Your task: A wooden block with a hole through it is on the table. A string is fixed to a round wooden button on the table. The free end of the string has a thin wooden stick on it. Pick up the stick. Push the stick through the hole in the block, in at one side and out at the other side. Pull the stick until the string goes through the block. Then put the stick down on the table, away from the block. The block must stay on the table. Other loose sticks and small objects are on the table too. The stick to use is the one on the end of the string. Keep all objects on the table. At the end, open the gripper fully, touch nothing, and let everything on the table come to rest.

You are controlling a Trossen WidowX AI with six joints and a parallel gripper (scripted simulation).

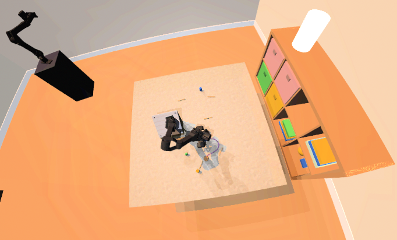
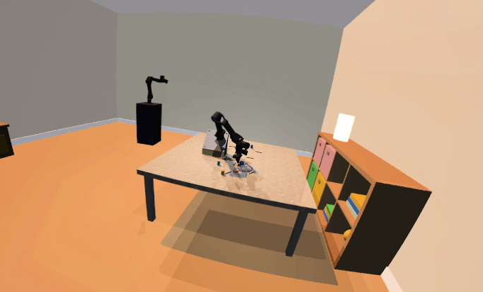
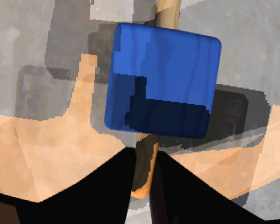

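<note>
My gripper tip is now 30 mm short of the blue block, 10 mm to the left of it and 10 mm below it. From my gripper tip the other things lie so: thin wooden stick (40 mm ahead, 10 mm to the right, 10 mm above); green piece (160 mm behind, 90 mm to the right, 10 mm above); round wooden button (10 mm behind, 170 mm to the right).
</note>
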